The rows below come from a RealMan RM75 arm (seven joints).
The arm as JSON. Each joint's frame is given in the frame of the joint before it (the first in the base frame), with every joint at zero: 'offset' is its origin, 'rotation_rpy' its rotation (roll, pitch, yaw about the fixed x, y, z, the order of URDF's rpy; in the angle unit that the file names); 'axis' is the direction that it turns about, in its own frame. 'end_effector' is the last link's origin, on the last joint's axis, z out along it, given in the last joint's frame.
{
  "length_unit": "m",
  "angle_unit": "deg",
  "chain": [
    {
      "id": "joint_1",
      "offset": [
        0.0,
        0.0,
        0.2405
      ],
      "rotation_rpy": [
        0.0,
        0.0,
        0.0
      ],
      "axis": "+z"
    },
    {
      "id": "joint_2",
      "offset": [
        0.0,
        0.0,
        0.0
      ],
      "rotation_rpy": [
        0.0,
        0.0,
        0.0
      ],
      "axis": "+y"
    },
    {
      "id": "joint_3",
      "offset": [
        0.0,
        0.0,
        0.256
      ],
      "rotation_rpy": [
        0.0,
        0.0,
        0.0
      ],
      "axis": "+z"
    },
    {
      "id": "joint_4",
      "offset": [
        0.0,
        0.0,
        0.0
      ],
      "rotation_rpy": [
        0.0,
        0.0,
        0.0
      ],
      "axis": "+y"
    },
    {
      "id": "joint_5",
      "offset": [
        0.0,
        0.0,
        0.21
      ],
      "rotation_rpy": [
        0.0,
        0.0,
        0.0
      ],
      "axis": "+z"
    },
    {
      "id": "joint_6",
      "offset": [
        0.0,
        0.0,
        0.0
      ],
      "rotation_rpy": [
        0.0,
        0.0,
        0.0
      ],
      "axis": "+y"
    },
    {
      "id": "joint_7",
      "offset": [
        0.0,
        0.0,
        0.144
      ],
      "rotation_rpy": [
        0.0,
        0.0,
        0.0
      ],
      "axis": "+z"
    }
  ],
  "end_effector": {
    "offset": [
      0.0,
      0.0,
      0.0
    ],
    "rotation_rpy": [
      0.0,
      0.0,
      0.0
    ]
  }
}
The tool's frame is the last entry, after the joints.
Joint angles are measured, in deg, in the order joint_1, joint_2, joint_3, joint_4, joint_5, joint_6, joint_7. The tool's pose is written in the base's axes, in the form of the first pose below.
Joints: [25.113, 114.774, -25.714, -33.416, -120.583, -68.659, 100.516]
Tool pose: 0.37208 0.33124 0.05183 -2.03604 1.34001 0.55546
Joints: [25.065, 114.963, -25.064, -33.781, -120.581, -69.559, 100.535]
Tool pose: 0.37047 0.33043 0.05243 -2.03811 1.33999 0.57282
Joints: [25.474, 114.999, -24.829, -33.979, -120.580, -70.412, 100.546]
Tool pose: 0.36639 0.33249 0.05271 -2.05247 1.33192 0.58703
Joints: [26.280, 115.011, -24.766, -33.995, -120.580, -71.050, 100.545]
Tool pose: 0.36038 0.33693 0.05223 -2.07226 1.31920 0.60055
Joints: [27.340, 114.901, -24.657, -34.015, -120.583, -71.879, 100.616]
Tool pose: 0.35283 0.34279 0.05272 -2.09632 1.30202 0.61722
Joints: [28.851, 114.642, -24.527, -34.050, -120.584, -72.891, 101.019]
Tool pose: 0.34250 0.35122 0.05439 -2.12504 1.28133 0.63951
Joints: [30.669, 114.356, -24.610, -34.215, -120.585, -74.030, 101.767]
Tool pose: 0.32954 0.36116 0.05625 -2.16014 1.25838 0.66330
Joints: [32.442, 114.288, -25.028, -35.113, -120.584, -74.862, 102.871]
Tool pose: 0.31569 0.37154 0.05885 -2.19190 1.23047 0.67958
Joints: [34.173, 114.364, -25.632, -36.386, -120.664, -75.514, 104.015]
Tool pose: 0.30130 0.38162 0.06138 -2.22349 1.19776 0.68901
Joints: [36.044, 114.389, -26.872, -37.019, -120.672, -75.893, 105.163]
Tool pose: 0.28594 0.39129 0.06050 -2.26401 1.17078 0.69203
